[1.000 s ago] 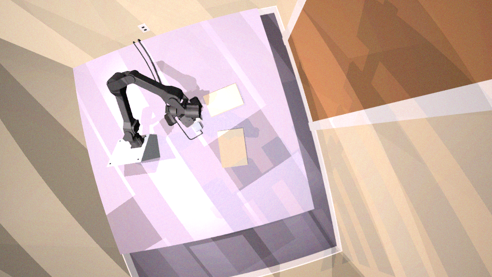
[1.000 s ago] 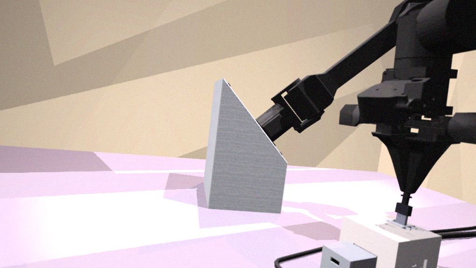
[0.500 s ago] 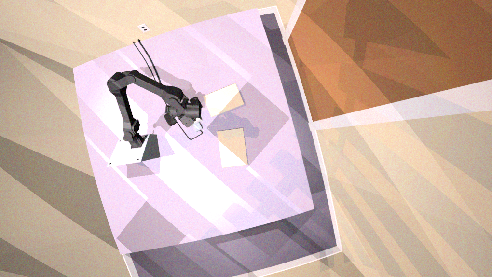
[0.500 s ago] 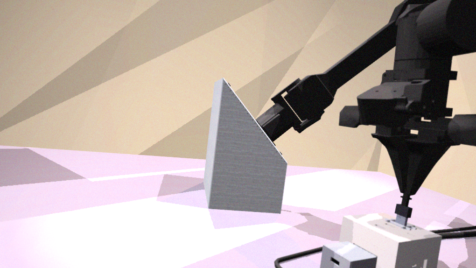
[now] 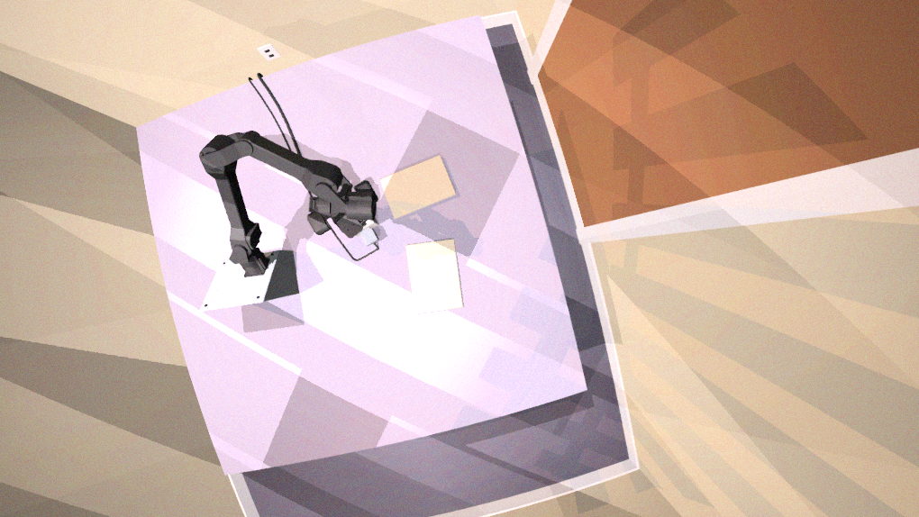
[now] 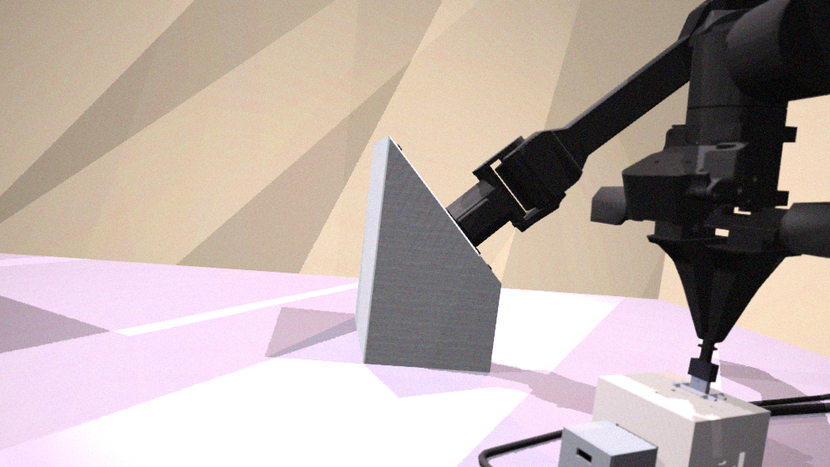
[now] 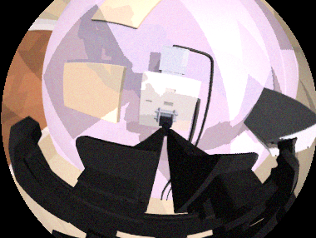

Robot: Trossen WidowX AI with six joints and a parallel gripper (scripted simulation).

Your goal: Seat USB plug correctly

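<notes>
My gripper tip is 2 cm above the USB plug. Round my gripper tip: USB socket 4 cm below.
</notes>
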